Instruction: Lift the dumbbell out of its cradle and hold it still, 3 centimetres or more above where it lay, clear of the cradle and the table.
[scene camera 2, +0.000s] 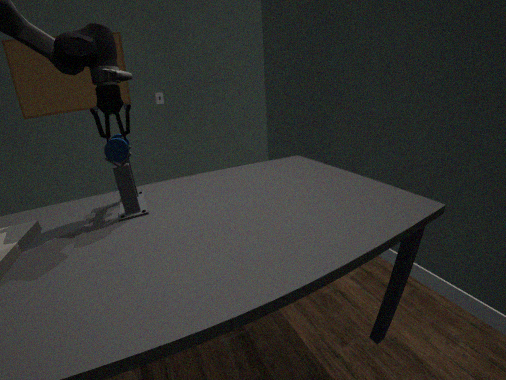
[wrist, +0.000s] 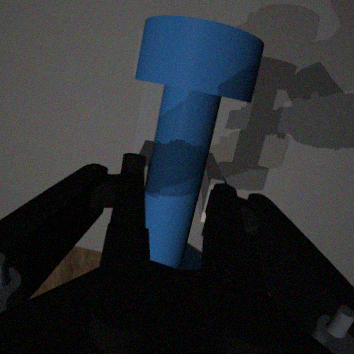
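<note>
The blue dumbbell (scene camera 2: 117, 150) (wrist: 187, 130) lies with its round ends on the top of its cradle (scene camera 2: 127, 190), a tall grey stand on a flat base on the table (scene camera 2: 250, 225). In the wrist view one round end and the bar show; the other end is mostly hidden by the gripper. My gripper (scene camera 2: 116, 136) (wrist: 175, 162) is above the cradle, with its two dark fingers closed in on either side of the bar, shut on the dumbbell. No gap between dumbbell and cradle can be made out in the scene view.
A pale angular object (scene camera 2: 17, 240) stands on the table at the left edge of the scene view. Shadows of the arm and stand fall on the table left of the cradle. A board (scene camera 2: 55, 92) and a switch (scene camera 2: 159, 98) are on the wall behind.
</note>
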